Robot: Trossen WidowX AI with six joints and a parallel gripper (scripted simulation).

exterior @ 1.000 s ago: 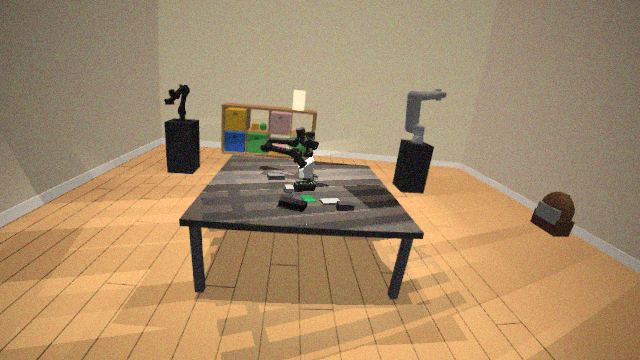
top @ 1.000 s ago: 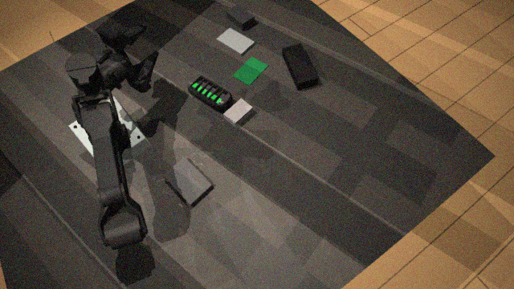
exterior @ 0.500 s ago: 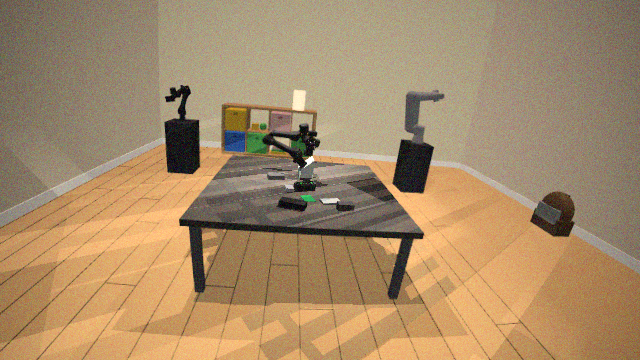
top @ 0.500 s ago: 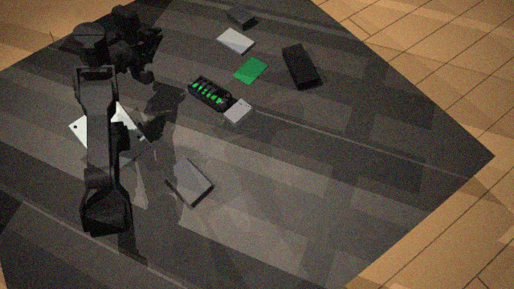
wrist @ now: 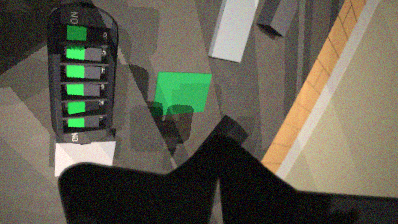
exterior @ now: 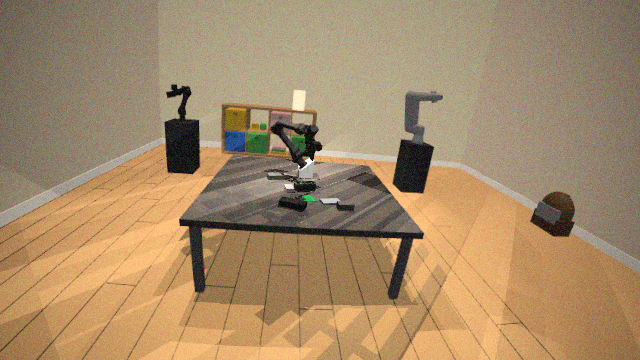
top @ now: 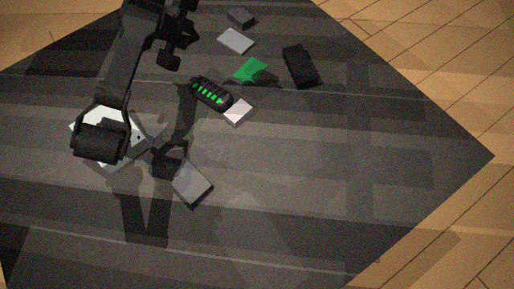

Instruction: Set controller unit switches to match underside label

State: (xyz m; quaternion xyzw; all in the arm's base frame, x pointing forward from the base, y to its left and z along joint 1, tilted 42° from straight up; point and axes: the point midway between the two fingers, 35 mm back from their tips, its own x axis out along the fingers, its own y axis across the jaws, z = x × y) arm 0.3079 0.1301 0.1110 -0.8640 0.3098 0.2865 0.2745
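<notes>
My gripper tip is 220 mm above the green plate, 130 mm short of it and 20 mm to the left of it. Round my gripper tip: small dark block 250 mm ahead, 200 mm to the left, 200 mm below; long dark block 260 mm ahead, 200 mm below, 120 mm to the right; light grey plate 210 mm below, 170 mm ahead, 120 mm to the left.
</notes>
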